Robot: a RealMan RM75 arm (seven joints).
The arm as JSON. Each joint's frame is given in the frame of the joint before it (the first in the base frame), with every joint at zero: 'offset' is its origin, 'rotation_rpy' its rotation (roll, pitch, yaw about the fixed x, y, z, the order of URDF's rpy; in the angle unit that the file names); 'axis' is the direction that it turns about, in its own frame. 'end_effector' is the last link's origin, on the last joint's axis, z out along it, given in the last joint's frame.
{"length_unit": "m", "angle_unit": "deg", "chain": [
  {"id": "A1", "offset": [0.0, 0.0, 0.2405], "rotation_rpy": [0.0, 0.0, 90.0], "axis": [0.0, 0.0, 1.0]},
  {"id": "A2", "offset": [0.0, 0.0, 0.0], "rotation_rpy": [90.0, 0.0, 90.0], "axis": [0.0, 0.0, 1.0]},
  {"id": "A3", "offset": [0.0, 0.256, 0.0], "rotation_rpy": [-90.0, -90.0, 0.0], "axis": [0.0, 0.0, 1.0]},
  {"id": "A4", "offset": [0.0, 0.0, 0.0], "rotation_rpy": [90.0, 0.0, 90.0], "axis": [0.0, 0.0, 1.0]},
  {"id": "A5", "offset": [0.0, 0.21, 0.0], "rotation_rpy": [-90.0, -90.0, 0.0], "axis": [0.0, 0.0, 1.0]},
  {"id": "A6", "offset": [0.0, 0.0, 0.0], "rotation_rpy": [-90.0, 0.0, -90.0], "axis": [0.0, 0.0, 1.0]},
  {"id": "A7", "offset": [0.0, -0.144, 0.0], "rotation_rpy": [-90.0, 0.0, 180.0], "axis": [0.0, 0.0, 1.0]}
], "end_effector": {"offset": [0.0, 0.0, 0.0], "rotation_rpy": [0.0, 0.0, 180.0]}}
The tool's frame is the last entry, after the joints.
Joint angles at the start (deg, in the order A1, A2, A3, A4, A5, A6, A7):
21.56, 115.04, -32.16, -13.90, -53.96, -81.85, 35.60
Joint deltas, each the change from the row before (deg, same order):
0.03, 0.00, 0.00, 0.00, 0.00, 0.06, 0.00
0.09, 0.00, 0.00, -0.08, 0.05, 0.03, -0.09
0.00, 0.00, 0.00, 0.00, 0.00, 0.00, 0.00
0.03, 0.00, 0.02, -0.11, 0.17, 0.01, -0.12
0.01, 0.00, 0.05, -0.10, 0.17, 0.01, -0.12
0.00, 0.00, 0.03, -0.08, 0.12, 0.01, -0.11
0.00, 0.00, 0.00, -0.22, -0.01, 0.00, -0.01
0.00, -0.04, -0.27, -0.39, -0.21, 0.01, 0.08
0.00, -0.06, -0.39, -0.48, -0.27, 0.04, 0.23
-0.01, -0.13, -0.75, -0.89, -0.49, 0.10, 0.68
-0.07, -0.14, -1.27, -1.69, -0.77, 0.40, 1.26
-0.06, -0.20, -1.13, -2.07, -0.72, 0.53, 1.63
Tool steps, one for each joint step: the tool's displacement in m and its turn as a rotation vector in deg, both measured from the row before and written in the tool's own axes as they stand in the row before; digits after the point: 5 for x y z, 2 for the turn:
0.00007, 0.00000, 0.00023, 0.01, 0.03, 0.00
-0.00043, -0.00002, 0.00085, -0.03, -0.11, -0.14
0.00000, 0.00000, 0.00000, 0.00, 0.00, 0.00
-0.00067, -0.00051, 0.00045, 0.11, -0.18, -0.18
-0.00064, -0.00063, 0.00025, 0.16, -0.17, -0.17
-0.00046, -0.00047, 0.00015, 0.11, -0.12, -0.16
-0.00072, -0.00033, 0.00047, -0.06, -0.12, -0.19
-0.00081, 0.00028, 0.00107, -0.51, 0.02, -0.30
-0.00090, 0.00042, 0.00136, -0.67, 0.07, -0.25
-0.00165, 0.00066, 0.00247, -1.24, 0.17, -0.22
-0.00261, 0.00085, 0.00414, -1.91, 0.41, -0.33
-0.00422, -0.00073, 0.00491, -1.75, 0.25, -0.33

